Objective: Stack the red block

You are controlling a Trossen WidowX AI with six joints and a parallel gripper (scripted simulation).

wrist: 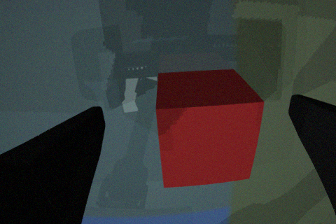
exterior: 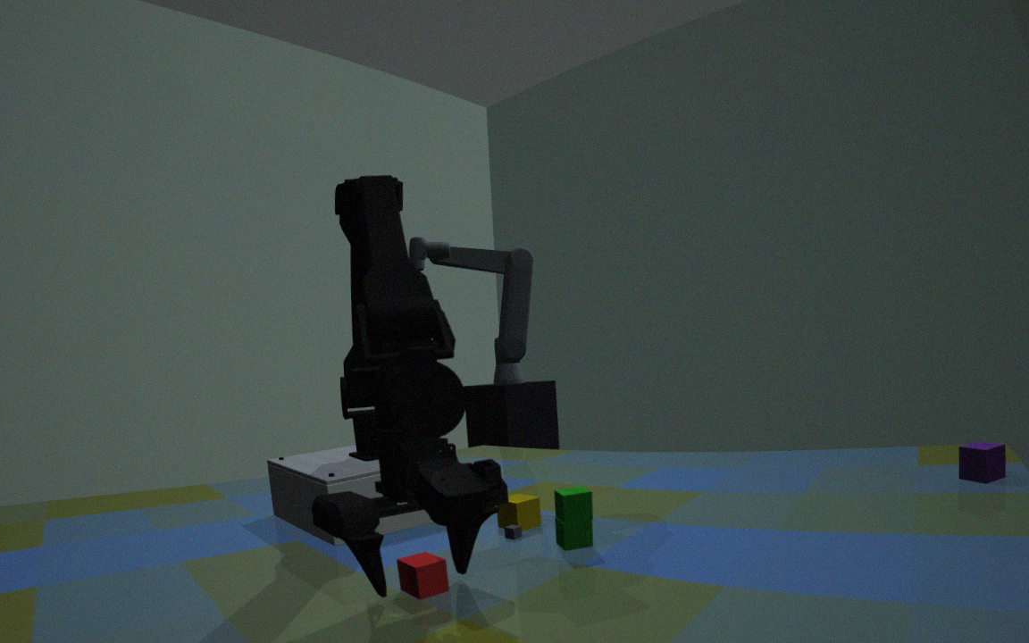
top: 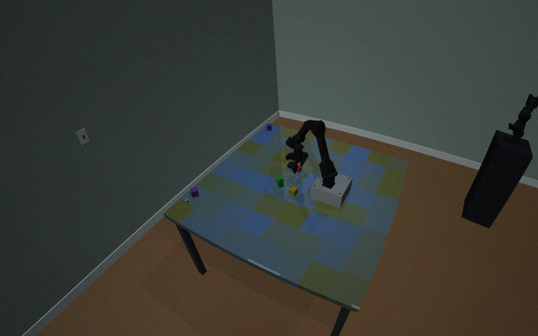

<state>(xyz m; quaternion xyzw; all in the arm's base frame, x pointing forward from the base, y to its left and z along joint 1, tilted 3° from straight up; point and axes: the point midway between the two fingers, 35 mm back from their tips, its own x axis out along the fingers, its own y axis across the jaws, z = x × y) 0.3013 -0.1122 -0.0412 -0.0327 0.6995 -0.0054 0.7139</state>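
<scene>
The tiny grey cube lies 70 mm behind my gripper tip and 180 mm to the left of it. From my gripper tip the other things lie so: yellow block 110 mm behind, 210 mm to the left, 10 mm above; blue block 540 mm ahead, 350 mm to the right, 10 mm above; red block 10 mm above.
</scene>
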